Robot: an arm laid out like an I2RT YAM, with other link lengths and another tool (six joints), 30 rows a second.
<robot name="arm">
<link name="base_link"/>
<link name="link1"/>
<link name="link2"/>
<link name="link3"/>
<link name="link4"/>
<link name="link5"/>
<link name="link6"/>
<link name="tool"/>
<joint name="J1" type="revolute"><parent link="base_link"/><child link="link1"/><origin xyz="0 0 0.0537" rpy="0 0 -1.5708"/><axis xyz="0 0 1"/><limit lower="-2.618" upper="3.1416"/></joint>
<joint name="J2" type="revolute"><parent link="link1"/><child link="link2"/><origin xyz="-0.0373 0.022 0.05" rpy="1.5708 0 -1.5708"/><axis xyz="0 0 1"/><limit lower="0" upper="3.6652"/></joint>
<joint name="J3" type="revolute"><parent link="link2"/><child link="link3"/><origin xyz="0.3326 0 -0.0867" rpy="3.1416 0 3.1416"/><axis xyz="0 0 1"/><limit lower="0" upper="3.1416"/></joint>
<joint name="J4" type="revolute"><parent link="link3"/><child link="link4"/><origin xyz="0.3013 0.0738 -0.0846" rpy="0 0 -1.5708"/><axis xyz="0 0 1"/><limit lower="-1.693" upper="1.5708"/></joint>
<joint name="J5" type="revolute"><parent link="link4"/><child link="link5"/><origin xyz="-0.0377 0.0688 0.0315" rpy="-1.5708 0 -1.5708"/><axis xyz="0 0 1"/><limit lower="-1.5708" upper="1.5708"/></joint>
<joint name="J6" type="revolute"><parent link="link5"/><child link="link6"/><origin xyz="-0.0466 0 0.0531" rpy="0 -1.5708 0"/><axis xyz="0 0 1"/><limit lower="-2.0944" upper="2.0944"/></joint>
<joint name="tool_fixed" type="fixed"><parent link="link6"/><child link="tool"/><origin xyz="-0.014 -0.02 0.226" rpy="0.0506 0 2.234"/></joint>
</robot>
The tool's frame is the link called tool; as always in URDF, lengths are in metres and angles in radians.
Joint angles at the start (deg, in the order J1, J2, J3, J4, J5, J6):
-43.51 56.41 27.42 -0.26 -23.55 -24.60
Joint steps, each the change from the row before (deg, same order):
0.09 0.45 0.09 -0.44 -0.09 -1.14
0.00 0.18 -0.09 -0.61 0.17 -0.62
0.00 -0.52 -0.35 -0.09 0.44 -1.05
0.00 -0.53 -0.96 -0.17 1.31 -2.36
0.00 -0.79 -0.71 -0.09 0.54 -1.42
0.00 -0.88 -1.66 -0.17 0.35 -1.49
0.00 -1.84 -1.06 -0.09 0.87 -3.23
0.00 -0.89 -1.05 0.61 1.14 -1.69
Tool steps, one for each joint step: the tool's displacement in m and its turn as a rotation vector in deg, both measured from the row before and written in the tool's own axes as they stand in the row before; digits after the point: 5 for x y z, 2 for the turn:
-0.00011 -0.00392 0.00193 0.77 -0.05 -0.86
-0.00204 -0.00496 0.00103 0.75 -0.35 -0.25
-0.00129 -0.00100 -0.00148 -0.16 -0.47 -1.06
-0.00645 -0.00696 -0.00057 0.33 -1.49 -2.06
-0.00178 -0.00345 -0.00178 -0.06 -0.61 -1.39
-0.00242 -0.01378 -0.00016 0.84 -0.50 -1.13
-0.00117 -0.00162 -0.00485 -0.70 -1.00 -3.42
-0.00428 -0.00280 -0.00159 -0.45 -1.22 -1.78

